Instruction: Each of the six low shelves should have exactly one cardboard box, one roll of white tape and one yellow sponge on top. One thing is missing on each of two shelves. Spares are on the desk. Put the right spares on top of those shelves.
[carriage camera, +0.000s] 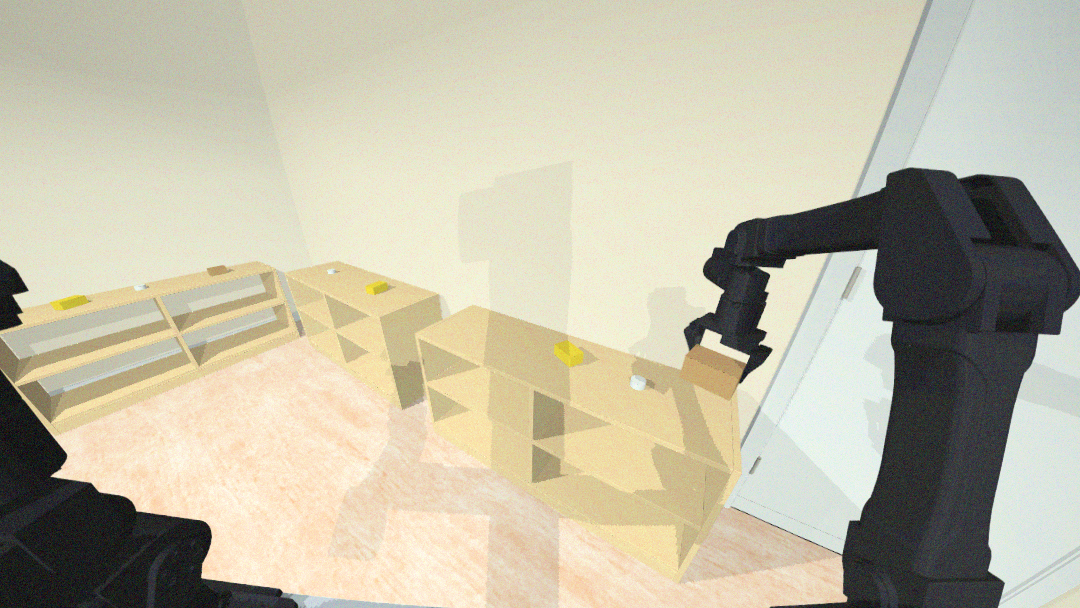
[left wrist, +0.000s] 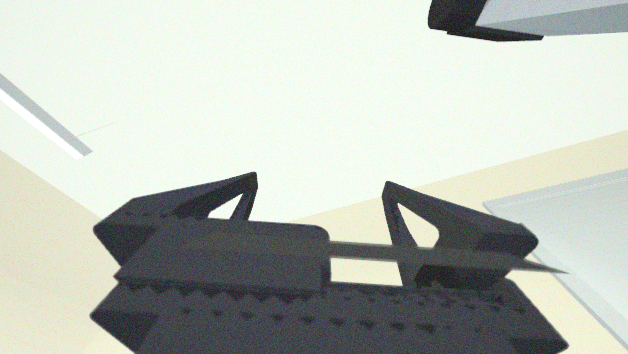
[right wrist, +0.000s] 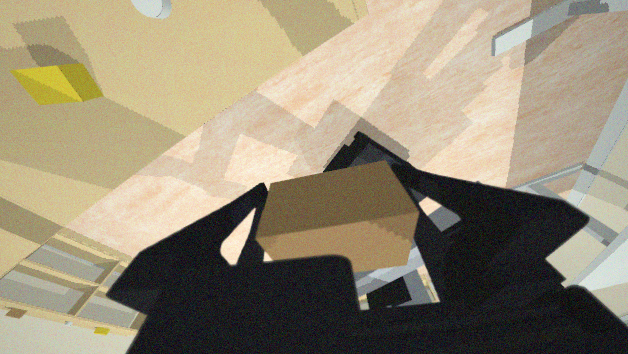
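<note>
My right gripper (carriage camera: 723, 356) (right wrist: 327, 180) is shut on a cardboard box (carriage camera: 712, 371) (right wrist: 340, 220), which appears at the right end of the nearest low shelf (carriage camera: 472, 324) (right wrist: 175, 65); its height above the top is unclear. That shelf bears a yellow sponge (carriage camera: 568, 353) (right wrist: 57, 84) and white tape (carriage camera: 637, 382) (right wrist: 152, 7). The middle shelf (carriage camera: 408, 298) bears tape (carriage camera: 331, 271) and a sponge (carriage camera: 376, 287); no box shows there. The left shelf (carriage camera: 175, 332) bears a sponge (carriage camera: 69, 302), tape (carriage camera: 139, 287) and a box (carriage camera: 216, 269). My left gripper (left wrist: 320, 183) is open and empty, pointing upward.
A wall (carriage camera: 393, 151) stands behind the shelves. A pale door (carriage camera: 823, 422) is right of the nearest shelf. The nearest shelf's front edge borders the pink floor (carriage camera: 287, 445) (right wrist: 320, 85). My left arm (carriage camera: 83, 528) fills the carriage view's lower left corner. The desk does not show in the carriage view.
</note>
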